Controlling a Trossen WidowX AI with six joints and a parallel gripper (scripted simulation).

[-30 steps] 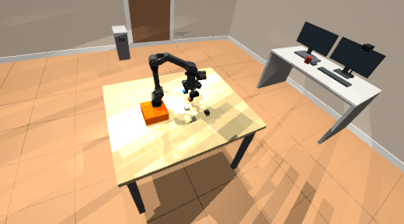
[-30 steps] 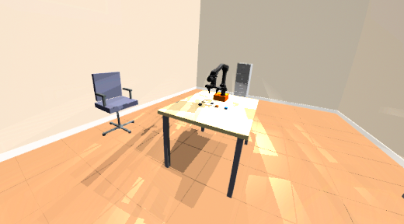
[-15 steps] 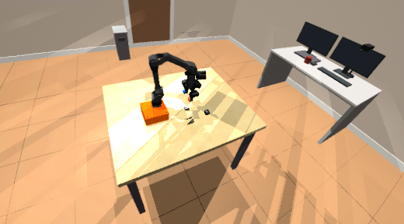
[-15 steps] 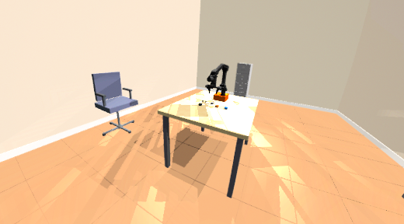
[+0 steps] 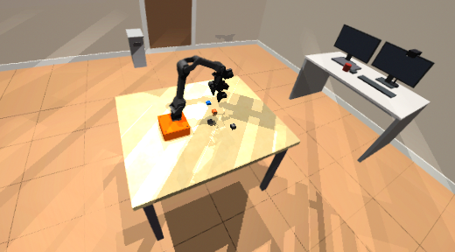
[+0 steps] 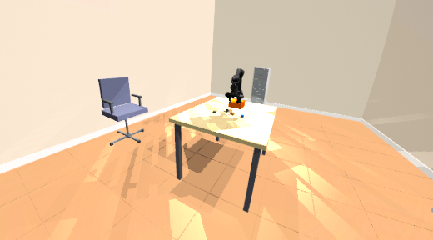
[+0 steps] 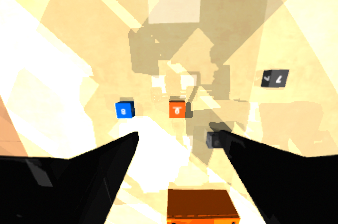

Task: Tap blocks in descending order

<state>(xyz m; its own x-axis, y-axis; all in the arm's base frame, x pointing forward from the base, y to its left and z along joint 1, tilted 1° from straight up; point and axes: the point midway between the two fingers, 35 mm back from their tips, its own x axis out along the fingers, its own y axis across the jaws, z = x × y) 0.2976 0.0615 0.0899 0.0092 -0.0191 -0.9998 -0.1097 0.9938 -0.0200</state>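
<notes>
Now: gripper tip 110 mm above the orange block. Also, from my gripper tip: grey block 110 mm below, 100 mm to the right, 70 mm behind; black block 180 mm to the right, 110 mm below, 70 mm ahead; blue block 110 mm below, 100 mm to the left, 20 mm behind.
</notes>
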